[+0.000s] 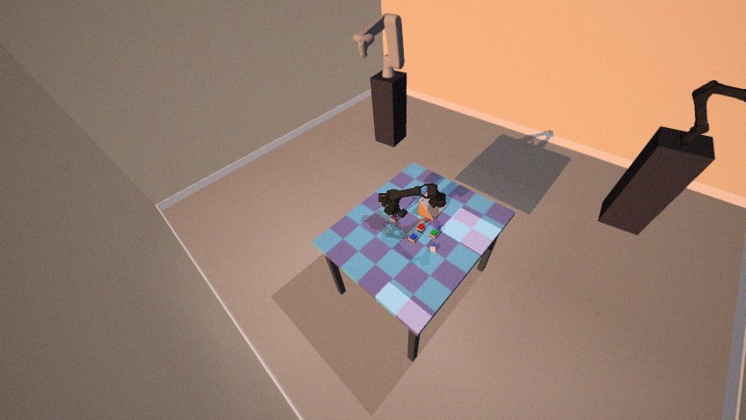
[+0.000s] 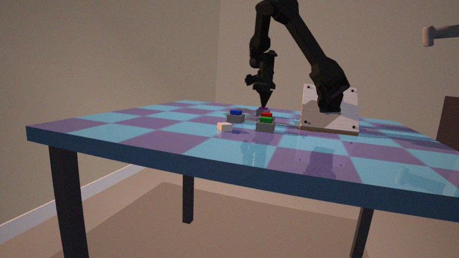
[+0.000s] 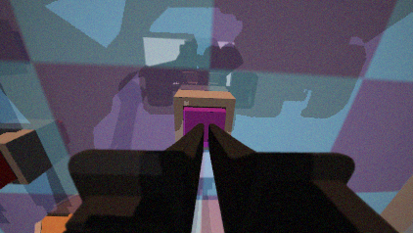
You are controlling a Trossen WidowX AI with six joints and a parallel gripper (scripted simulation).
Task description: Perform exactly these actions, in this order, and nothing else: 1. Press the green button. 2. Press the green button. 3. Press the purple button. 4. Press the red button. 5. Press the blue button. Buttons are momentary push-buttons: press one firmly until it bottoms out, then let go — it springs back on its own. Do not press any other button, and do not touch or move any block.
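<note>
My gripper tip is now 10 mm above the purple button. The rest, counted from my gripper tip: red button (200 mm to the left, 20 mm behind); blue button (200 mm to the left, 80 mm ahead); green button (300 mm to the left, 20 mm behind).
</note>
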